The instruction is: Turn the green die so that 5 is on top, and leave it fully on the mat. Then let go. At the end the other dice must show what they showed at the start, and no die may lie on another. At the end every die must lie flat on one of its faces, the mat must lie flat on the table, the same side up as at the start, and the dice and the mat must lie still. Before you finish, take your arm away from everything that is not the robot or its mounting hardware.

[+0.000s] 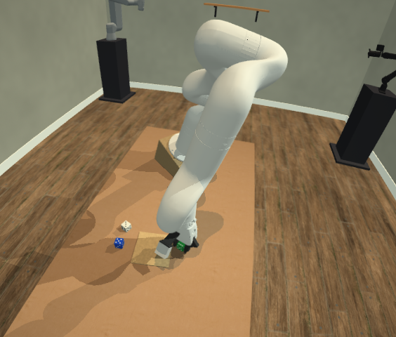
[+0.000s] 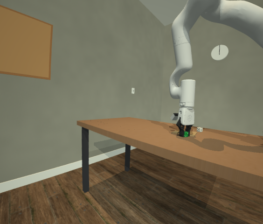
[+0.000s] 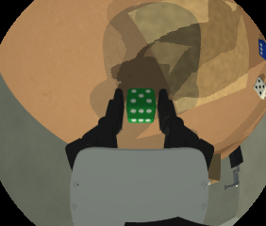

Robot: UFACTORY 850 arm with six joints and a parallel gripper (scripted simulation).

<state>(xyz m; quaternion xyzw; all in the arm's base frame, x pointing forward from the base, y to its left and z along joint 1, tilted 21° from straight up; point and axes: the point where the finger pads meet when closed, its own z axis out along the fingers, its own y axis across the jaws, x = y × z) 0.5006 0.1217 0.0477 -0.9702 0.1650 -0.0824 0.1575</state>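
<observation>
The green die is 10 mm below my hand. Round my hand: blue die: 230 mm to the right, 70 mm ahead, 10 mm below; then tan mat: 100 mm to the right, 40 mm ahead, 20 mm below; then white die: 240 mm to the right, 20 mm behind, 10 mm below.
</observation>
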